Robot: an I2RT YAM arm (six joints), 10 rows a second.
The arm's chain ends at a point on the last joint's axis. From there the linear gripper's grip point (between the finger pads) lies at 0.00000 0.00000 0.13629 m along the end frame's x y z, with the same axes.
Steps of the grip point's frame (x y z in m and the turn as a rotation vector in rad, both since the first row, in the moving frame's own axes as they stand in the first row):
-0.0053 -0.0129 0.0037 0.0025 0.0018 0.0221
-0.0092 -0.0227 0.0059 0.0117 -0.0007 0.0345
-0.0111 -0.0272 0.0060 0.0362 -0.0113 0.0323
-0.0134 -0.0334 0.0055 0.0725 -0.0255 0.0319
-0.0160 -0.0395 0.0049 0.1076 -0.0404 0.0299
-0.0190 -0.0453 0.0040 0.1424 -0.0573 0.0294
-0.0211 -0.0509 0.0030 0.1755 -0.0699 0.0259
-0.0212 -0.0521 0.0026 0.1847 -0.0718 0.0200
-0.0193 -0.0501 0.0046 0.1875 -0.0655 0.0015
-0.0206 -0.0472 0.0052 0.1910 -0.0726 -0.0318
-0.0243 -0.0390 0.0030 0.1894 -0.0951 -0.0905
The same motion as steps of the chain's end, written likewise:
-0.0055 -0.0126 0.0037 0.0025 0.0018 0.0221
-0.0091 -0.0211 0.0059 0.0117 -0.0007 0.0345
-0.0096 -0.0222 0.0061 0.0362 -0.0113 0.0323
-0.0101 -0.0235 0.0059 0.0725 -0.0255 0.0319
-0.0107 -0.0248 0.0058 0.1076 -0.0404 0.0299
-0.0115 -0.0259 0.0056 0.1424 -0.0573 0.0294
-0.0119 -0.0270 0.0054 0.1755 -0.0699 0.0259
-0.0117 -0.0270 0.0053 0.1847 -0.0718 0.0200
-0.0105 -0.0247 0.0073 0.1875 -0.0655 0.0015
-0.0104 -0.0215 0.0080 0.1910 -0.0726 -0.0318
-0.0103 -0.0140 0.0060 0.1894 -0.0951 -0.0905

